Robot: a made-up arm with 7 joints. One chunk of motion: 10 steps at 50 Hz.
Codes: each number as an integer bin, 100 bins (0 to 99) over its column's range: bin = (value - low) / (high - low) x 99, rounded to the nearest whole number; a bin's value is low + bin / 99 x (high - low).
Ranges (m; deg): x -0.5..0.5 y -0.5..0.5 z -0.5..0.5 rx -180..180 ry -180..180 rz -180..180
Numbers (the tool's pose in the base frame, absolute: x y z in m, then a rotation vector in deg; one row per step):
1: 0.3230 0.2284 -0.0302 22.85 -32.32 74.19
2: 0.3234 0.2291 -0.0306 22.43 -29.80 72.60
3: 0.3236 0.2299 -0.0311 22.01 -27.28 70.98
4: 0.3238 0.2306 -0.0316 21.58 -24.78 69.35
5: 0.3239 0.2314 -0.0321 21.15 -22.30 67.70
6: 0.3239 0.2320 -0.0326 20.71 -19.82 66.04
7: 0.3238 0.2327 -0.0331 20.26 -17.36 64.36
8: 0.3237 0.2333 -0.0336 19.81 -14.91 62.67
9: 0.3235 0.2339 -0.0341 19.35 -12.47 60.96
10: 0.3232 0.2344 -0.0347 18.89 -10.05 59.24
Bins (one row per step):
1: 81 72 47 56 41 70
2: 82 72 46 56 41 69
3: 82 72 46 56 42 69
4: 82 72 46 55 43 69
5: 82 72 46 55 43 68
6: 82 72 46 55 44 68
7: 82 73 46 55 45 67
8: 82 73 46 55 45 67
9: 82 73 46 55 46 66
10: 81 73 46 55 47 66

